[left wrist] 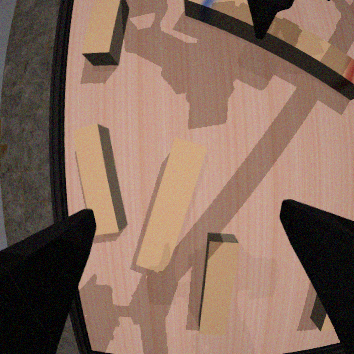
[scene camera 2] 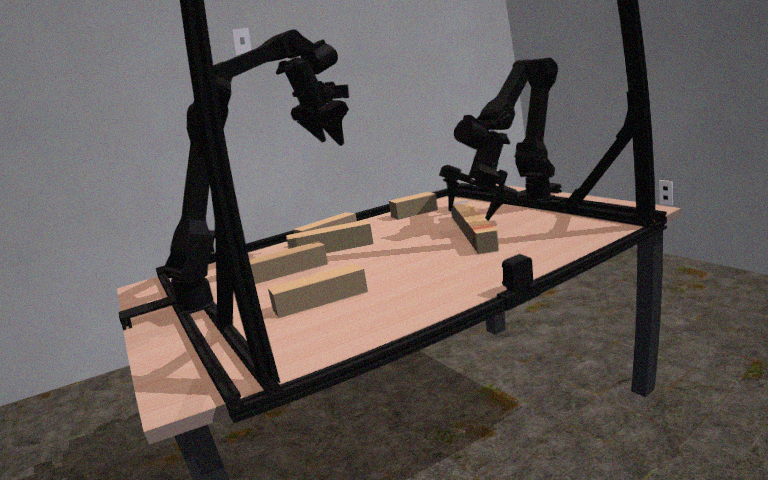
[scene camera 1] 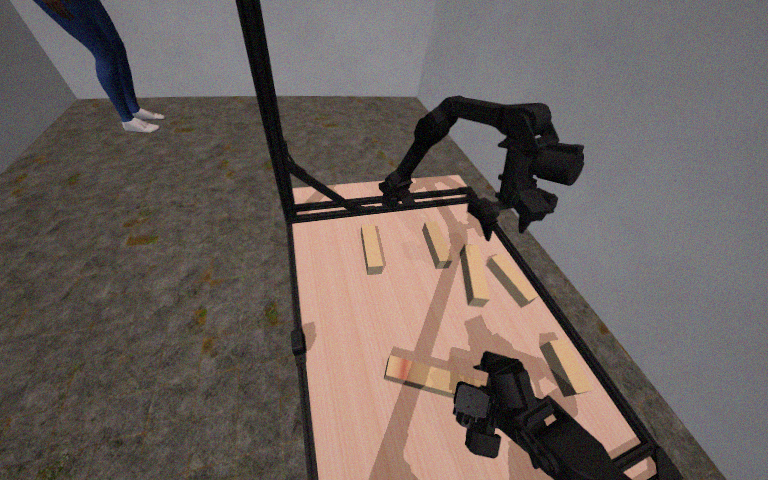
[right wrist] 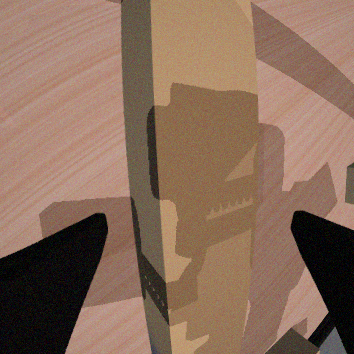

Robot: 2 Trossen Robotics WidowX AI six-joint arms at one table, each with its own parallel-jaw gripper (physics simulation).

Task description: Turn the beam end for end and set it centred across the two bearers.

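Places are measured from the left arm's base along level axes (x left, y back, z up), in metres.
Pixels of known places: left gripper, fingertip midpoint: [left wrist: 188, 214] [scene camera 2: 332, 143] [scene camera 1: 504, 236]; right gripper, fingertip midpoint: [left wrist: 264, 27] [right wrist: 201, 222]; left arm's base, link origin: [scene camera 2: 195, 306] [scene camera 1: 389, 201]; right arm's base, link origin: [scene camera 2: 539, 198].
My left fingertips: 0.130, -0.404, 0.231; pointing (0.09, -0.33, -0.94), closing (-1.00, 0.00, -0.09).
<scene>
For each thing: its top centre in the pictures, then the offset to it from my left fingertips, as dx, dy, dz.
- beam, top centre: [right wrist: 215, 161] [left wrist: 284, 29] [scene camera 2: 470, 213] [scene camera 1: 460, 384] -0.160, -0.240, -0.206
- block, top centre: [left wrist: 101, 20] [scene camera 2: 412, 197] [scene camera 1: 570, 364] +0.138, -0.278, -0.203
The beam [scene camera 1: 420, 378] [scene camera 2: 466, 224] [left wrist: 325, 49] [right wrist: 205, 65] is a long pale wooden bar lying flat on the table. It has a red band near one end, and a blue mark shows towards the other in the left wrist view. My right gripper [scene camera 1: 488, 403] [scene camera 2: 470, 213] [right wrist: 201, 222] is open low over the beam, one finger to each side, touching neither side in its wrist view. My left gripper [scene camera 1: 505, 233] [scene camera 2: 333, 142] [left wrist: 188, 214] is open and empty, high above the table. The two bearers are among several shorter wooden blocks; I cannot tell which.
Shorter blocks [scene camera 1: 372, 246] [scene camera 1: 434, 243] [scene camera 1: 472, 271] [scene camera 1: 511, 278] [scene camera 2: 318, 289] lie towards the left arm's side. Another block [scene camera 1: 570, 365] [scene camera 2: 412, 204] [left wrist: 101, 27] lies near the beam. Black rails [scene camera 2: 396, 348] edge the table, with a small black box [scene camera 2: 517, 272] on one.
</scene>
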